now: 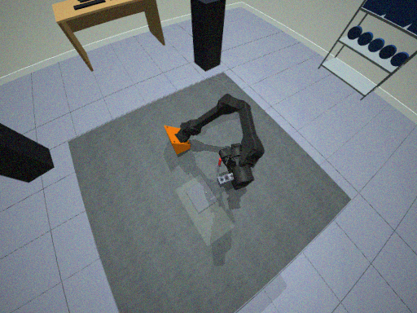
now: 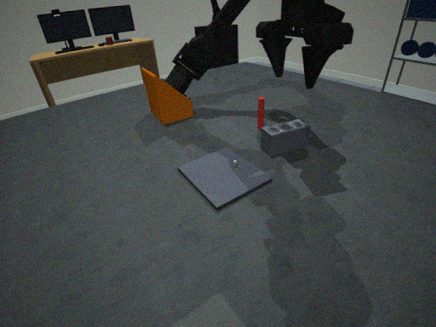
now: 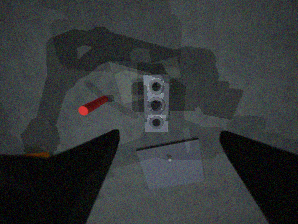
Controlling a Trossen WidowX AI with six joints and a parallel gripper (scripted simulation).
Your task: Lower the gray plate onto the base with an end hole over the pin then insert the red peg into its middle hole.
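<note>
Now: the gray plate 11 cm below my gripper tip and 1 cm behind it. The rest, counted from my gripper tip: red peg (11 cm below, 11 cm behind, 4 cm to the left); flat square base (15 cm to the right, 14 cm below, 2 cm behind).
</note>
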